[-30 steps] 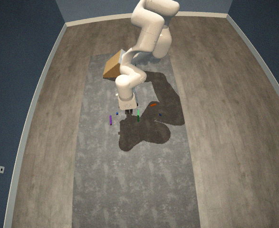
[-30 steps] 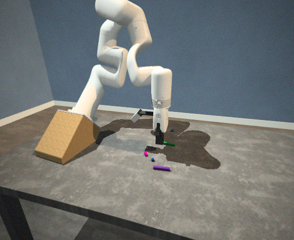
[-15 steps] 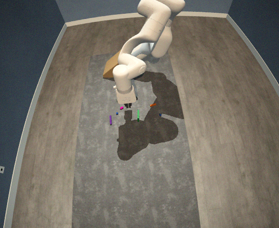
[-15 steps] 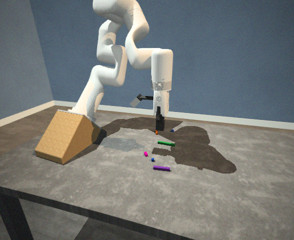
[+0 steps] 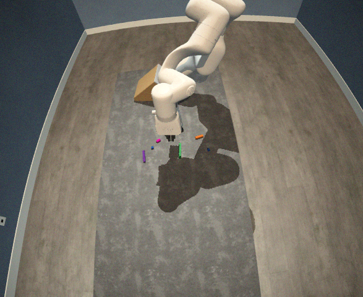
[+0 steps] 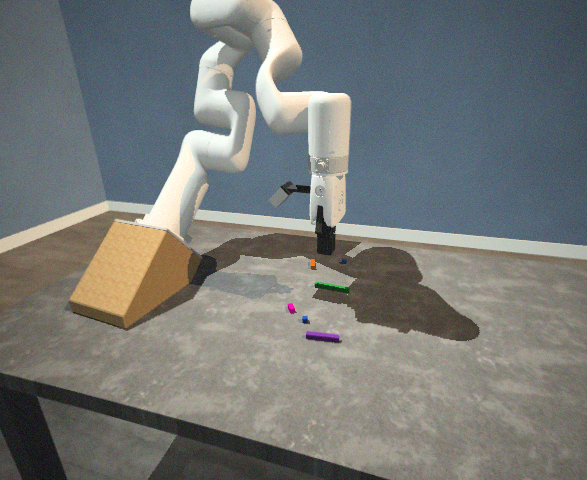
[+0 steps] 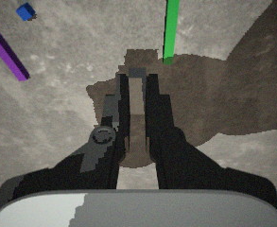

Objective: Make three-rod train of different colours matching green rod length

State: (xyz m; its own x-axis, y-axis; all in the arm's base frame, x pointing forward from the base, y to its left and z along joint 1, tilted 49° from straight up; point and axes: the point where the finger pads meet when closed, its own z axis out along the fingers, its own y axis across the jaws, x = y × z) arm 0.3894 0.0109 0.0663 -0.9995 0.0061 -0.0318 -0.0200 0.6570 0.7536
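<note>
Right now the orange rod is 13 cm to the left of my hand, 12 cm below it and 7 cm behind it. Also, from my hand: magenta rod (12 cm below, 8 cm to the right, 5 cm behind); green rod (12 cm below, 3 cm to the left, 1 cm ahead); grey rod (2 cm below).
</note>
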